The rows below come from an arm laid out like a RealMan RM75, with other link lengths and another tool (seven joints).
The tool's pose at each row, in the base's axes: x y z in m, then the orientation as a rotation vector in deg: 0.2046 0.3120 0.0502 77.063 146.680 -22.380; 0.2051 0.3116 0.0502 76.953 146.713 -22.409; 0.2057 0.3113 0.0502 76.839 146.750 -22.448; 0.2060 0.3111 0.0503 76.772 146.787 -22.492; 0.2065 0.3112 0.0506 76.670 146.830 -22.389; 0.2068 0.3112 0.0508 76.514 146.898 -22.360; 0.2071 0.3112 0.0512 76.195 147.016 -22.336; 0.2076 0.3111 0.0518 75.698 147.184 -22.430; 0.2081 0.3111 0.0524 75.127 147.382 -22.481; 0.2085 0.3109 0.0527 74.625 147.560 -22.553; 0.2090 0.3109 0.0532 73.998 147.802 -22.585; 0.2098 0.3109 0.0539 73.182 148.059 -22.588; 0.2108 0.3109 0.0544 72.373 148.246 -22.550
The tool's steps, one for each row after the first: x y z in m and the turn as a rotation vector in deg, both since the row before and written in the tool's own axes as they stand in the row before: -0.0006 0.0002 0.0002 -0.002 -0.031 -0.076; -0.0006 0.0003 0.0001 0.005 -0.032 -0.080; -0.0004 0.0001 0.0000 0.021 -0.011 -0.056; -0.0003 0.0004 -0.0003 -0.083 0.007 -0.063; -0.0002 0.0002 -0.0002 -0.042 -0.013 -0.110; -0.0003 0.0002 -0.0004 -0.068 -0.049 -0.219; -0.0005 0.0003 -0.0005 -0.025 -0.114 -0.347; -0.0005 0.0003 -0.0005 -0.064 -0.114 -0.396; -0.0005 0.0002 -0.0002 -0.036 -0.101 -0.353; -0.0004 0.0003 -0.0004 -0.077 -0.098 -0.444; -0.0007 0.0006 -0.0006 -0.140 -0.163 -0.551; -0.0008 0.0007 -0.0004 -0.182 -0.206 -0.517
